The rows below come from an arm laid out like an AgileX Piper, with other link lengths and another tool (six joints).
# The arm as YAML. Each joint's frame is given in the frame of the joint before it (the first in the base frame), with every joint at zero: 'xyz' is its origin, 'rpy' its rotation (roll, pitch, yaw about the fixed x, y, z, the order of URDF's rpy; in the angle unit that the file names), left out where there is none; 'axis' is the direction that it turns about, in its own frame. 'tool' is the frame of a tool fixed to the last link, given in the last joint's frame.
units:
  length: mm
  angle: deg
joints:
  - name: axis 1
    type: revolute
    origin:
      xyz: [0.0, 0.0, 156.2]
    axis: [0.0, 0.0, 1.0]
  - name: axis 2
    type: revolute
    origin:
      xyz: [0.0, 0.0, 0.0]
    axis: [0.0, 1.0, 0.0]
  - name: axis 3
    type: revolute
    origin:
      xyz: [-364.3, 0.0, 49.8]
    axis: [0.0, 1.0, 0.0]
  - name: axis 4
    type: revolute
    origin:
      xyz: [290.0, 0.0, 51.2]
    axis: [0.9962, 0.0, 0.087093]
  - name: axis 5
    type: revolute
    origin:
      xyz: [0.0, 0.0, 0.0]
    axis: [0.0, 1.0, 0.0]
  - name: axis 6
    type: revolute
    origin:
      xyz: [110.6, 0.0, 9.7]
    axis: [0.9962, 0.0, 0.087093]
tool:
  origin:
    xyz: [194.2, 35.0, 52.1]
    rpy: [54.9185, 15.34, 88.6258]
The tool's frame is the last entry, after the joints.
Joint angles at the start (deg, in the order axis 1, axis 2, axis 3, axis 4, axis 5, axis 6):
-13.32 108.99 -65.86 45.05 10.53 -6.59
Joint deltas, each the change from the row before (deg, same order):
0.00 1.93 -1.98 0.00 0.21 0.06
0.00 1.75 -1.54 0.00 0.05 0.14
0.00 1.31 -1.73 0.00 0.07 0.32
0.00 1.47 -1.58 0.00 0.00 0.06
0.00 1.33 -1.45 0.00 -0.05 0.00
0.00 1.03 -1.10 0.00 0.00 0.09
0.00 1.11 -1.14 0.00 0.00 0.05
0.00 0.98 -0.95 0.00 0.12 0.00
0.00 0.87 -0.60 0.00 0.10 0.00
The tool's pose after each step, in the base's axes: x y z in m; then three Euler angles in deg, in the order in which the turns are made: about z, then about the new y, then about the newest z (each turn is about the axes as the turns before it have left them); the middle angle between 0 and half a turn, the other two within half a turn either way. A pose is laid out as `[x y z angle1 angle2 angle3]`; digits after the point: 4 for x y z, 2 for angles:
[0.6646 -0.1093 0.1336 -17.89 108.18 111.98]
[0.6728 -0.1112 0.1261 -17.93 108.45 112.08]
[0.6821 -0.1134 0.1252 -18.02 108.14 112.38]
[0.6905 -0.1155 0.1211 -18.05 108.05 112.43]
[0.6981 -0.1175 0.1175 -18.08 107.89 112.42]
[0.7038 -0.1189 0.1143 -18.12 107.84 112.49]
[0.7096 -0.1203 0.1104 -18.15 107.82 112.53]
[0.7141 -0.1209 0.1060 -18.07 107.94 112.57]
[0.7166 -0.1211 0.0999 -18.00 108.28 112.59]

